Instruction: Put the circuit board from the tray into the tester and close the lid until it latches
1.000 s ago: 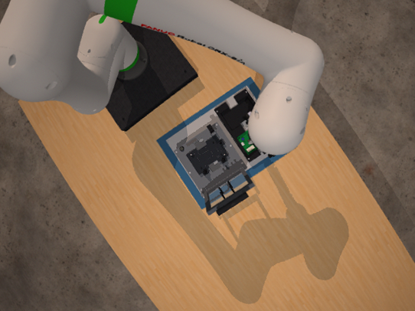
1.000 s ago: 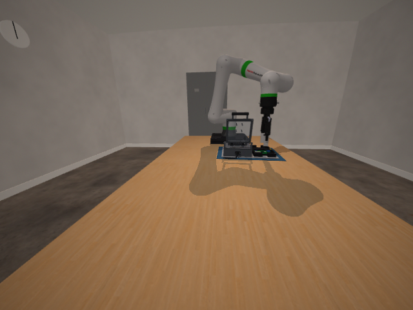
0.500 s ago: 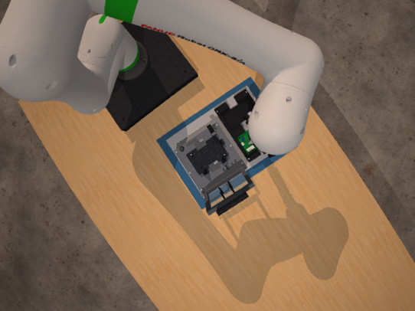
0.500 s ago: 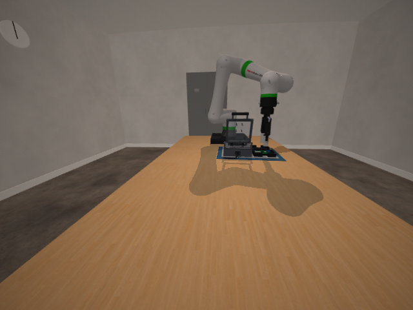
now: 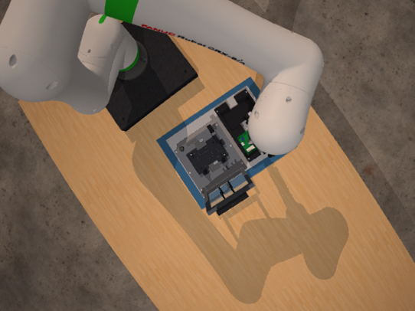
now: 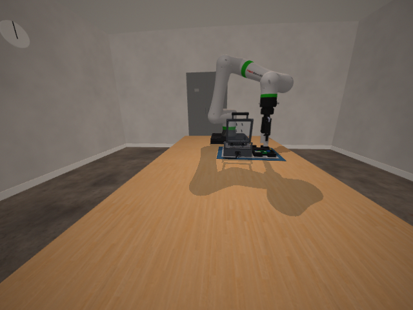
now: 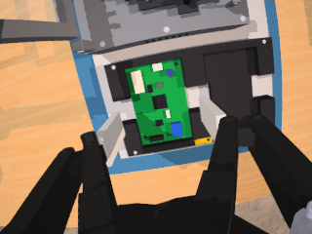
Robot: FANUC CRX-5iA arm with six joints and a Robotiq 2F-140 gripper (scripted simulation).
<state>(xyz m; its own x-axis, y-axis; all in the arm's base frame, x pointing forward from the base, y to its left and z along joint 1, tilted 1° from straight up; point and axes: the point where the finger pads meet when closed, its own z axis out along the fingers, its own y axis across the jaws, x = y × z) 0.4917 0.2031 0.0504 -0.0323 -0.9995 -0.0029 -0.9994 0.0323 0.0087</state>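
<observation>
Right now my hand is 7 cm above the green circuit board. The rest, counted from my hand: clear lid: 8 cm ahead, 17 cm to the right, 9 cm above; black latch hook: 11 cm behind, 11 cm to the right, 1 cm below; tester: 1 cm behind, 13 cm to the right, 2 cm above.
</observation>
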